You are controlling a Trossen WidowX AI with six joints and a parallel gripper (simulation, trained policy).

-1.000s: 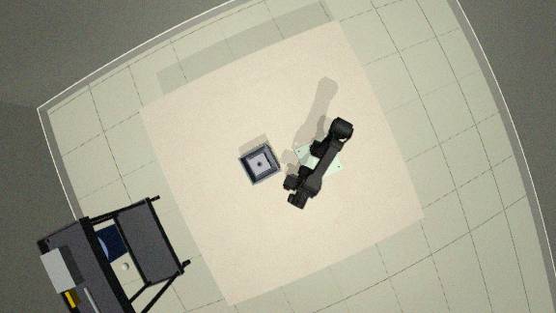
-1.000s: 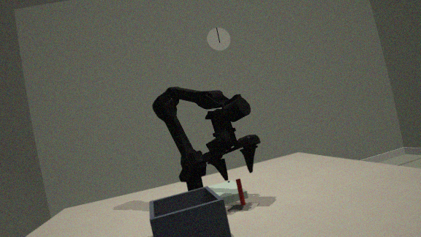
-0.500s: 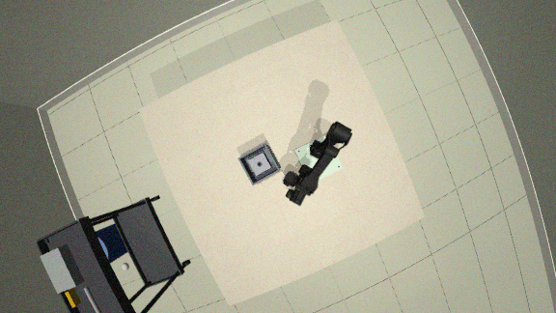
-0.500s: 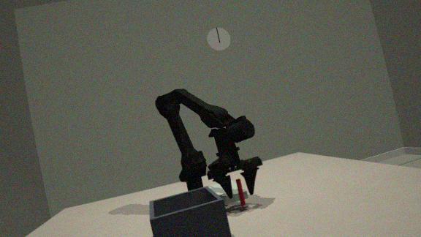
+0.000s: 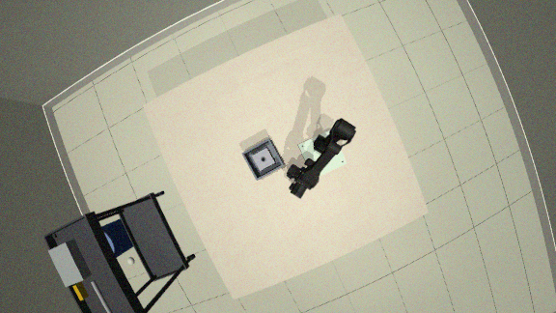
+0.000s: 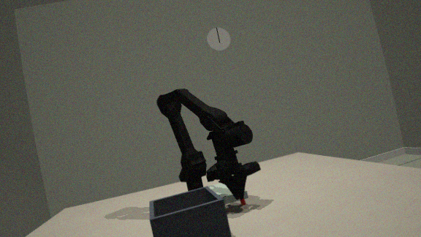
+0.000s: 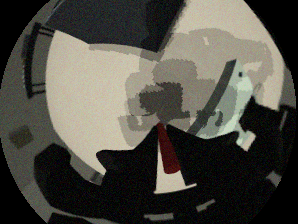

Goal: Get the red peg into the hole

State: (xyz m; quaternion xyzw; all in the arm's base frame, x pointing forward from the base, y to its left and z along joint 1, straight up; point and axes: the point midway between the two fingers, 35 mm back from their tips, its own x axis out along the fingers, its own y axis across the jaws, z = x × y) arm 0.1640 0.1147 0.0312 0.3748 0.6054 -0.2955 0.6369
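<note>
Right now my gripper tip is 10 mm past the red peg and 20 mm below it. The rest, counted from my gripper tip: grey plate 150 mm ahead, 170 mm to the right, 20 mm above; dark-blue box 150 mm ahead, 170 mm to the right, 10 mm above.
</note>
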